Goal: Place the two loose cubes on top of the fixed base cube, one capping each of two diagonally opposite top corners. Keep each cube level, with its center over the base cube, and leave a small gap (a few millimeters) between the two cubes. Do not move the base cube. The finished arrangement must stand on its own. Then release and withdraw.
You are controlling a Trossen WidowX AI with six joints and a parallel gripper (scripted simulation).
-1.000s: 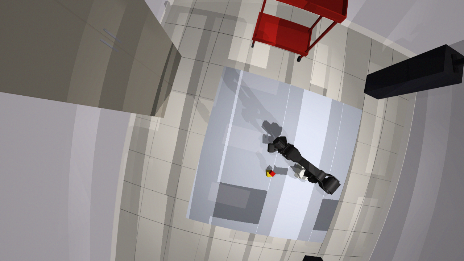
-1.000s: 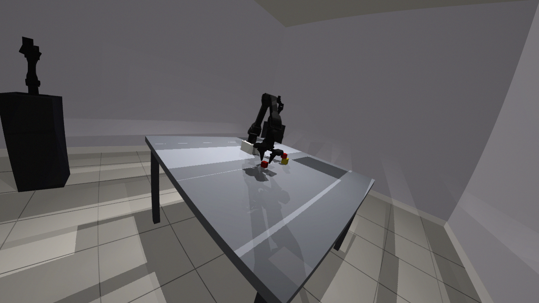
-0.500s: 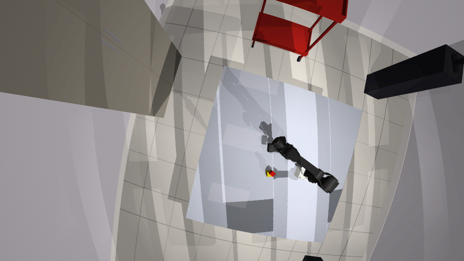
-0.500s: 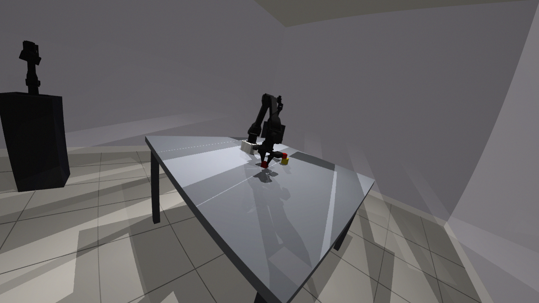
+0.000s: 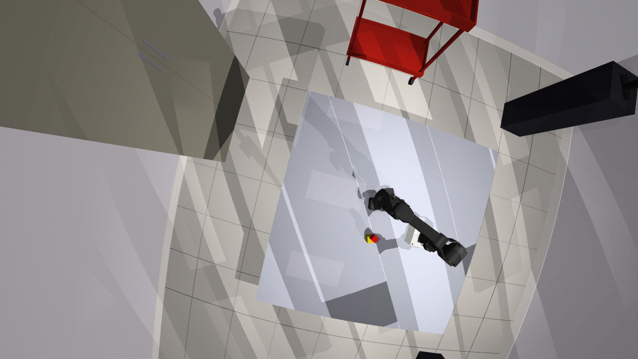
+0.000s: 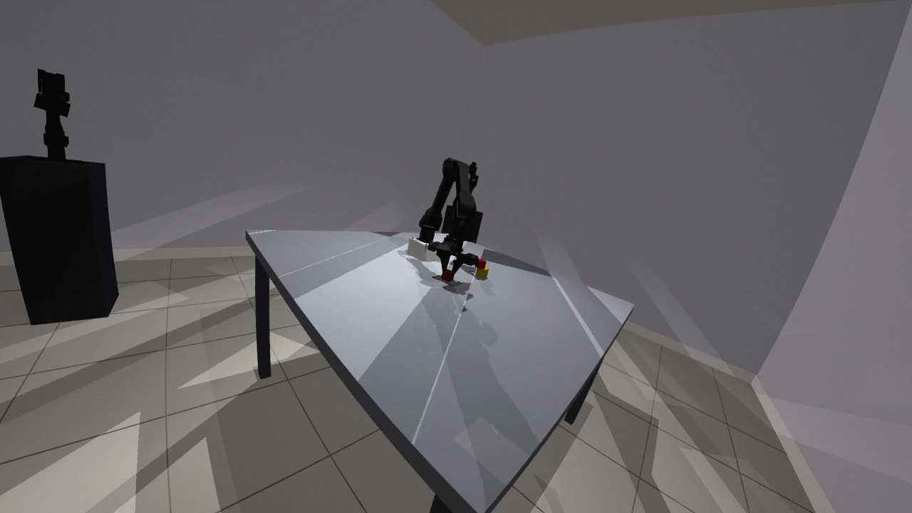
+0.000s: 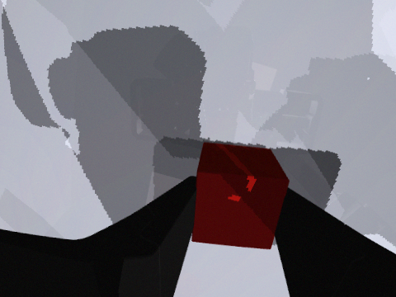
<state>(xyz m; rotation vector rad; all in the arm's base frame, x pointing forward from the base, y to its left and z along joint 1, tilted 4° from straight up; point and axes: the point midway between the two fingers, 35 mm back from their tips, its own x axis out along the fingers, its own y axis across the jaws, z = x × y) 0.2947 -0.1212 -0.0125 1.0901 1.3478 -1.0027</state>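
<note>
Right now my gripper tip is 220 mm to the right of the yellow cube, 10 mm past it and 10 mm above it.
</note>
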